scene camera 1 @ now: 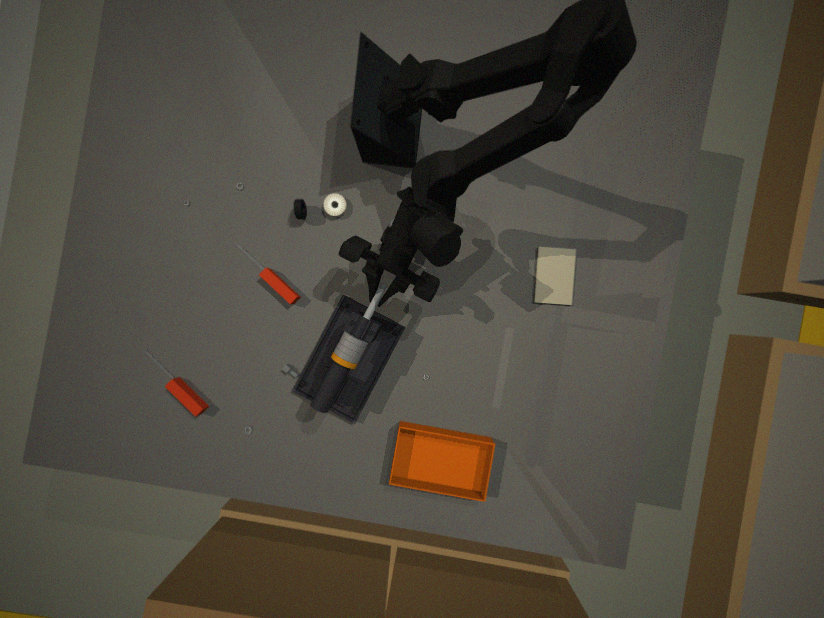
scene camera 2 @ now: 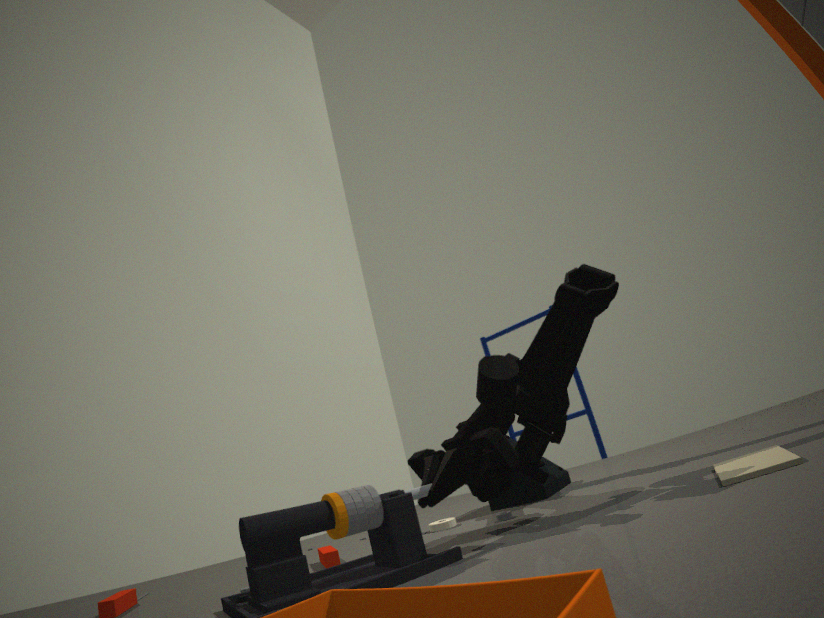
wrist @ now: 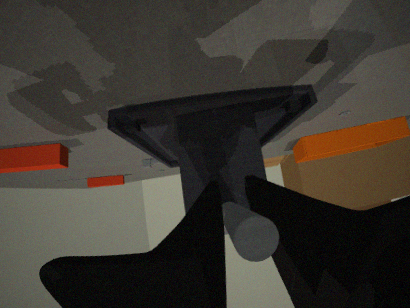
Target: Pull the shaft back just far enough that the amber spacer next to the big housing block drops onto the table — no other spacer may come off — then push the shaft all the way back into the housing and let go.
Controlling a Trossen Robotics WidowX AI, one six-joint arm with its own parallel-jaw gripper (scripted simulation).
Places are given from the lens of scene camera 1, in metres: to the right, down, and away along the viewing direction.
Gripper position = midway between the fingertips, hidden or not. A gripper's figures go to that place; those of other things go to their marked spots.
gripper (scene camera 1: 375,303): -0.07, -0.01, 0.64
housing block (scene camera 1: 330,386): -0.15, 0.14, 0.61
